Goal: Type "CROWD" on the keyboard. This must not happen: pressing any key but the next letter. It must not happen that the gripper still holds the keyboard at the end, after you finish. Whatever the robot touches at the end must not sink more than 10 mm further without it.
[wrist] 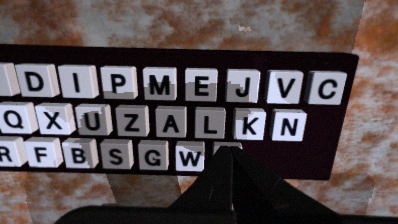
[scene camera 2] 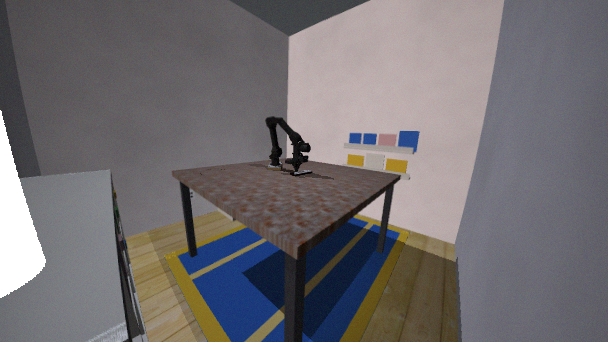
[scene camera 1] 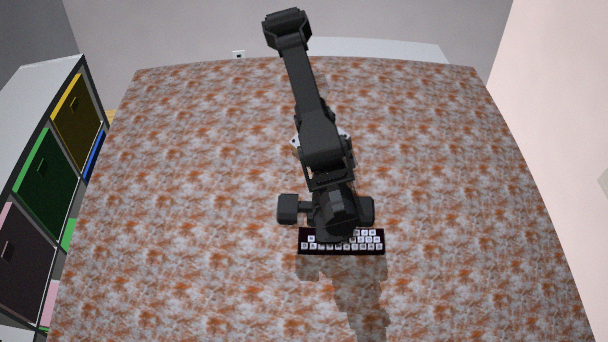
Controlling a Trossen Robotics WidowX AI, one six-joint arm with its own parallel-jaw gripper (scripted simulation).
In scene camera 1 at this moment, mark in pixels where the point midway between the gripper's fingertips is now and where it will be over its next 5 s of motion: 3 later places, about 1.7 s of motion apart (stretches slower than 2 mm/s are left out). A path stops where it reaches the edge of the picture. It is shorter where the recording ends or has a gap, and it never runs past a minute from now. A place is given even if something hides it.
My gripper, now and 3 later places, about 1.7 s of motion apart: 323, 232; 329, 223; 332, 232; 360, 236
